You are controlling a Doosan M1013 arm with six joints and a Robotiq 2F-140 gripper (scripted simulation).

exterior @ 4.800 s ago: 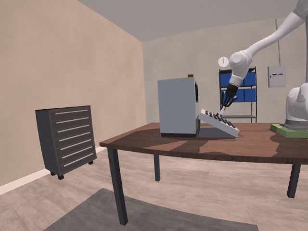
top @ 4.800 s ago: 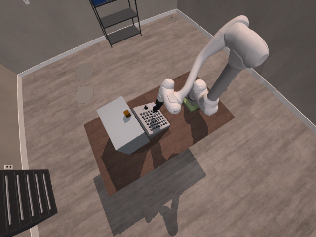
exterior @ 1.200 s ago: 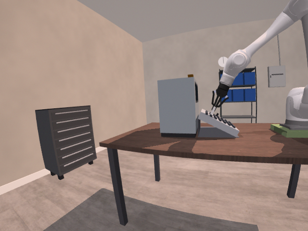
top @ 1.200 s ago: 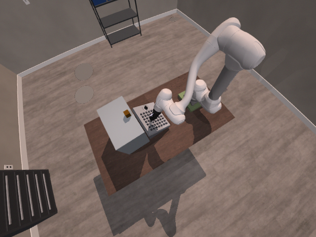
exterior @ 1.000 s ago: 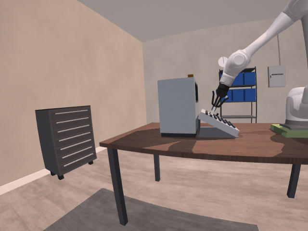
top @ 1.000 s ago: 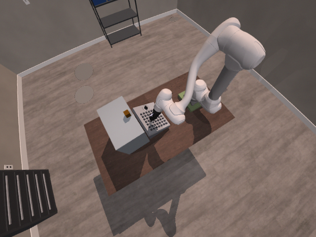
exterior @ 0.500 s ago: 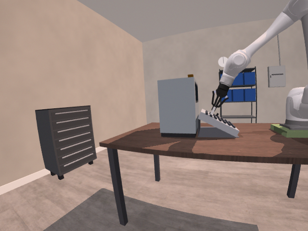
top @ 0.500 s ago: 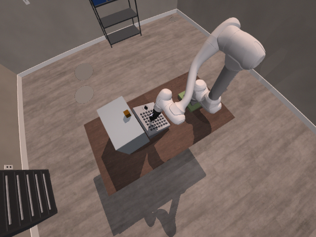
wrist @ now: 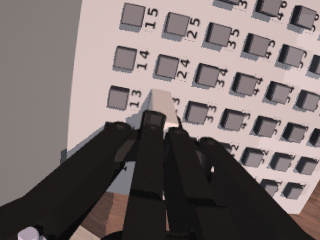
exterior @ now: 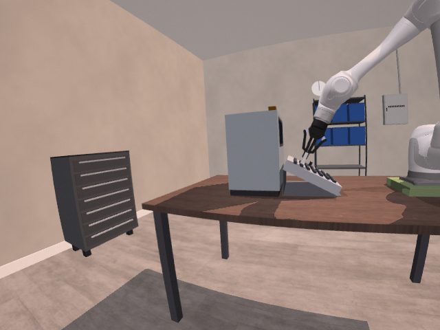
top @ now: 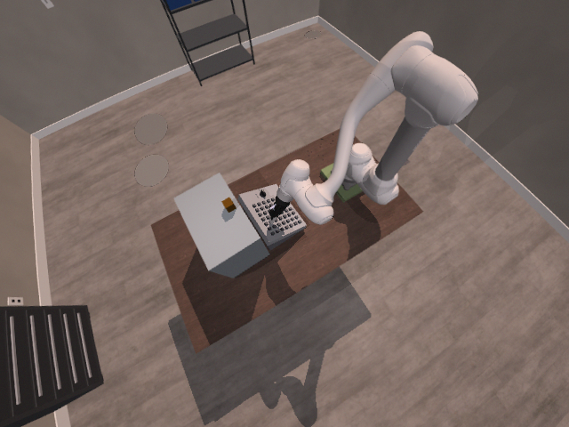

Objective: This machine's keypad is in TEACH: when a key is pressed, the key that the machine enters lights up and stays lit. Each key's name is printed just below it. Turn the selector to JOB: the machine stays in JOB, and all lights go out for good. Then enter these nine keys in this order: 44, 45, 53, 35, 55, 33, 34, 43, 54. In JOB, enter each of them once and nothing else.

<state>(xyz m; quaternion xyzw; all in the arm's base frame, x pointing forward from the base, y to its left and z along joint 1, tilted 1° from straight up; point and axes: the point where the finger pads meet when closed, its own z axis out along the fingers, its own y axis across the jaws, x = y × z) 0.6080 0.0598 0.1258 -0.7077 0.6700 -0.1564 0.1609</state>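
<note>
The key 44 is 5 cm behind my hand, 4 cm to the right of it and 6 cm below it. Also, from my hand: black selector knob: 4 cm behind, 20 cm to the right, 5 cm below; then sloped keypad: 2 cm behind, 8 cm to the right, 9 cm below.
</note>
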